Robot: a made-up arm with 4 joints.
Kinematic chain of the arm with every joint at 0, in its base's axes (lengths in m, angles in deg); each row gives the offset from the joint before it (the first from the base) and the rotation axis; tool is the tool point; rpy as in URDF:
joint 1: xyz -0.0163 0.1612 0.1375 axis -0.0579 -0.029 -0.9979
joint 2: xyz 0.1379 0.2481 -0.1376 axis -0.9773 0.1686 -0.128
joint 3: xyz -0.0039 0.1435 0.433 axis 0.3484 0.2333 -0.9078
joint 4: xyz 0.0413 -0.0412 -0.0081 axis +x
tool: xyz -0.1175 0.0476 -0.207 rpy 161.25 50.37 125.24
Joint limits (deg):
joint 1: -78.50..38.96
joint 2: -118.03..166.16
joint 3: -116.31..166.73
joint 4: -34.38..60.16
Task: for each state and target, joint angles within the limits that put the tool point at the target. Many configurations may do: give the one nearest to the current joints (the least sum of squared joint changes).
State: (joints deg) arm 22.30 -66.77 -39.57 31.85
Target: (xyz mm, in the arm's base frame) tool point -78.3 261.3 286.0
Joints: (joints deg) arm -9.84 -57.03 -43.16 50.98
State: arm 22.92 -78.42 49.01 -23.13
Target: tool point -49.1 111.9 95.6
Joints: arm 8.66 -113.11 45.12 -6.53
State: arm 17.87 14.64 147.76 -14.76
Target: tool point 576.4 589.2 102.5
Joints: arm 25.27 36.17 153.88 3.67
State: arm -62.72 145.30 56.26 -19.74
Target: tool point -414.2 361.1 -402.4
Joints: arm -78.33 118.46 97.55 -34.38
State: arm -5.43 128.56 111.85 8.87
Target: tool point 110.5 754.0 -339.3
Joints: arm -23.14 102.33 107.49 26.60
